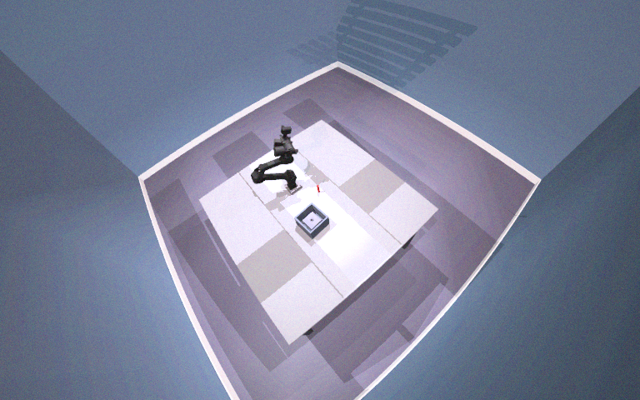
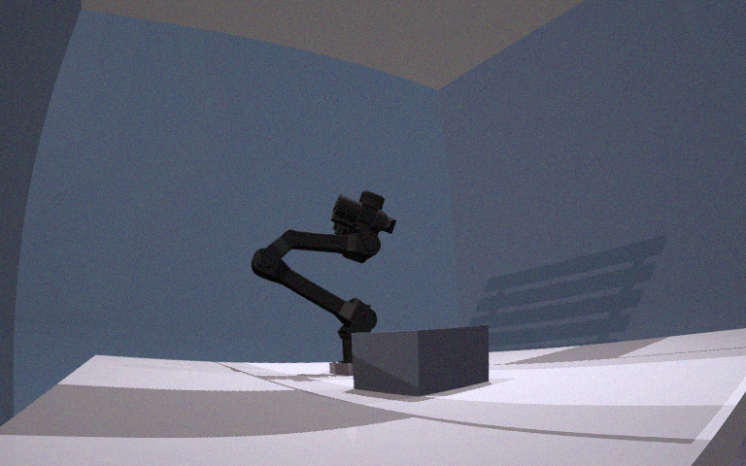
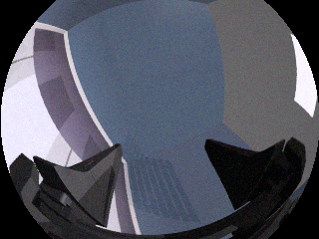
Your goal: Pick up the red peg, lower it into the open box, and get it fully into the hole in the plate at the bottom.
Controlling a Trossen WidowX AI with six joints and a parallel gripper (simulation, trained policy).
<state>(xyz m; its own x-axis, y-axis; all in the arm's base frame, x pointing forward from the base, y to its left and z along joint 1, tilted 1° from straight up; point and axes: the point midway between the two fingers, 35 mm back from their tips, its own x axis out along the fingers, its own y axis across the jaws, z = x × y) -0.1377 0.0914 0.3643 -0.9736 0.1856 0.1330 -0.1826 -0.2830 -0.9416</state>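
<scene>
Now: the red peg 33 cm ahead of my gripper tip, 4 cm to the left of it and 35 cm below it. From my gripper tip the other things lie so: box (53 cm ahead, 13 cm to the right, 37 cm below); plate (53 cm ahead, 13 cm to the right, 35 cm below).
</scene>
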